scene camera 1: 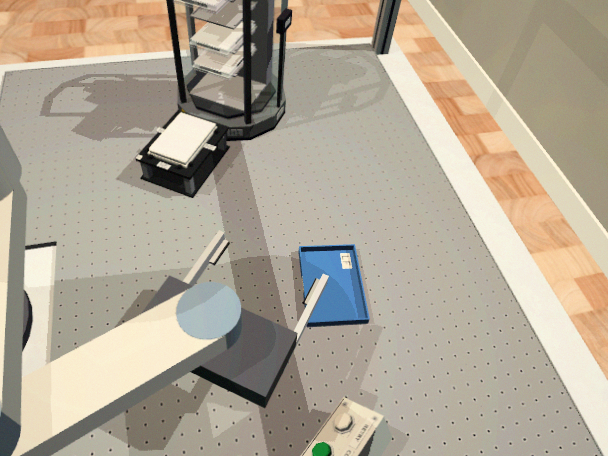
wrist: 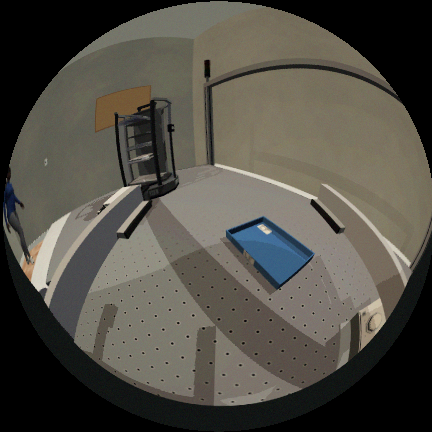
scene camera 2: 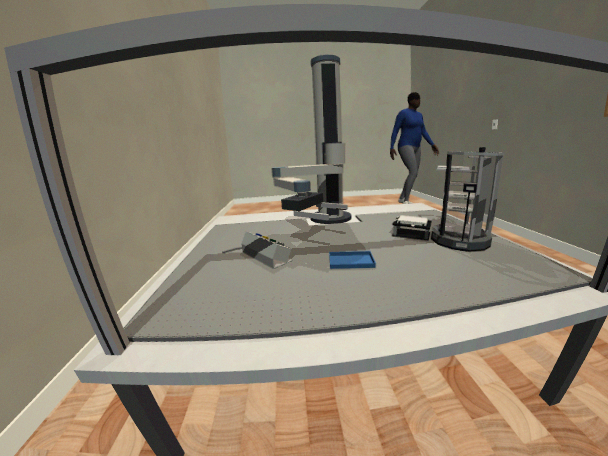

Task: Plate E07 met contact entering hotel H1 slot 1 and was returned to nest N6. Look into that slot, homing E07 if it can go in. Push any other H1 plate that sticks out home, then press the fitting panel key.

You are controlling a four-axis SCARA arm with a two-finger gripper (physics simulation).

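Where they show: gripper, between the fingertips: (scene camera 1: 272,256) (wrist: 234,190) (scene camera 2: 338,211); arm's base, origin of its link: (scene camera 2: 330,218).
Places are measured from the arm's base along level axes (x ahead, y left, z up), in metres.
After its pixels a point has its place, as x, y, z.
My gripper (scene camera 1: 270,262) @(0.514, -0.061, 0.169) (scene camera 2: 336,212) @(0.514, -0.061, 0.169) (wrist: 234,190) @(0.514, -0.061, 0.169) is open and empty, above the deck between nest N6 and the key panel. A white-topped plate (scene camera 1: 184,139) @(0.415, 0.301, 0.087) (scene camera 2: 412,220) @(0.432, 0.298, 0.087) lies on black nest N6 (scene camera 1: 151,166) @(0.340, 0.306, 0.019) beside the hotel; its E07 label is not readable. Hotel H1 (scene camera 1: 247,75) @(0.553, 0.365, 0.177) (scene camera 2: 462,244) @(0.638, 0.413, 0.040) (wrist: 156,150) @(0.560, 0.366, 0.181) holds several plates. Its top plate (scene camera 2: 453,168) juts out past the front post; lower plates (scene camera 1: 220,37) (scene camera 2: 459,195) sit further in. Slot numbers are not readable. The key panel (scene camera 2: 262,250) @(0.579, -0.356, 0.061) shows a white RETRY key (scene camera 1: 344,422) @(0.568, -0.290, 0.085) (wrist: 374,323) and a green key (scene camera 1: 321,449) @(0.528, -0.316, 0.082).
A blue tray (scene camera 1: 345,300) @(0.646, -0.075, 0.015) (scene camera 2: 352,260) @(0.627, -0.035, 0.015) (wrist: 280,255) @(0.631, -0.070, 0.015) marked LF lies on the deck, partly under one finger in scene camera 1. The arm's column (scene camera 2: 330,110) @(0.077, 0.002, 0.609) stands at the back. A person (scene camera 2: 411,127) (wrist: 12,205) is beyond the table. A signal lamp (wrist: 207,69) @(0.978, 0.662, 0.741) tops a frame post.
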